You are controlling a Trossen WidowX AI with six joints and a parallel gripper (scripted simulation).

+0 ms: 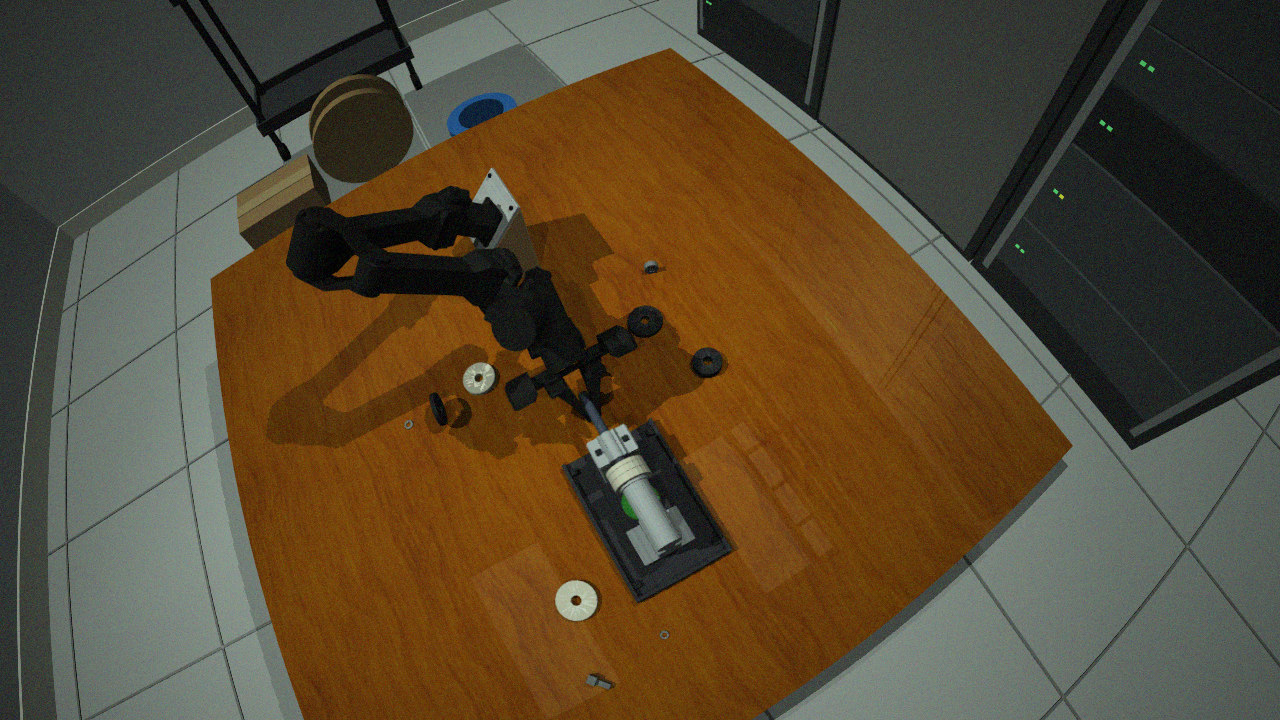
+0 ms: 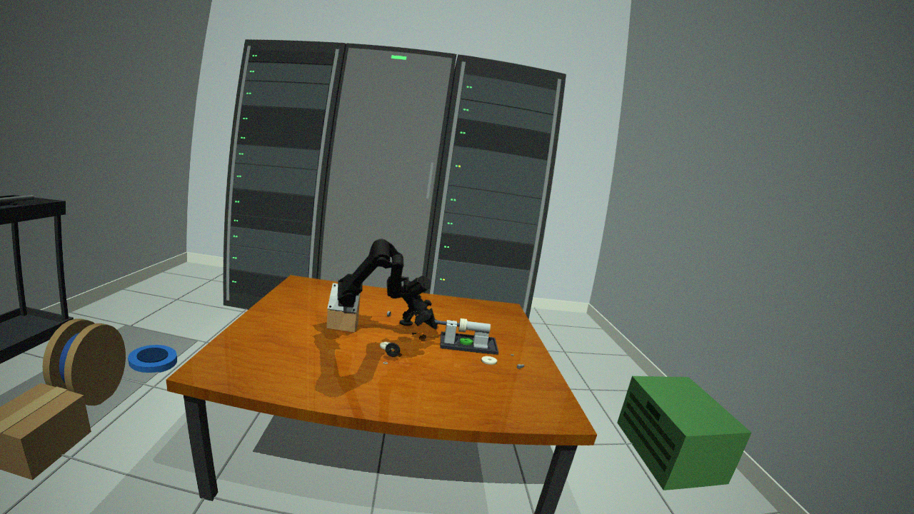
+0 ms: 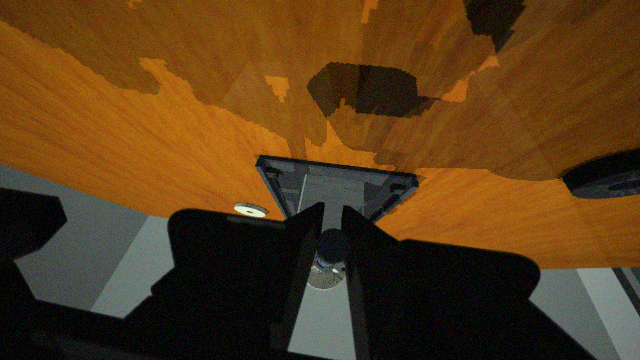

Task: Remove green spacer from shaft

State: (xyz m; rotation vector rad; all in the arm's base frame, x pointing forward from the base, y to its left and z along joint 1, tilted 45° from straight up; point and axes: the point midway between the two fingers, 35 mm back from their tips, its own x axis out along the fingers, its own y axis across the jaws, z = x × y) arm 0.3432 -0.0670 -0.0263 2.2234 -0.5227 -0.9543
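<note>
My gripper tip is now 6 cm short of the dark shaft, 3 cm below it and 1 cm to the left of it. Also, from my gripper tip: green spacer (13 cm ahead, 4 cm below, 1 cm to the right); cream spacer (10 cm ahead, 3 cm above, 1 cm to the right); nut (23 cm to the left, 19 cm behind, 4 cm below).
</note>
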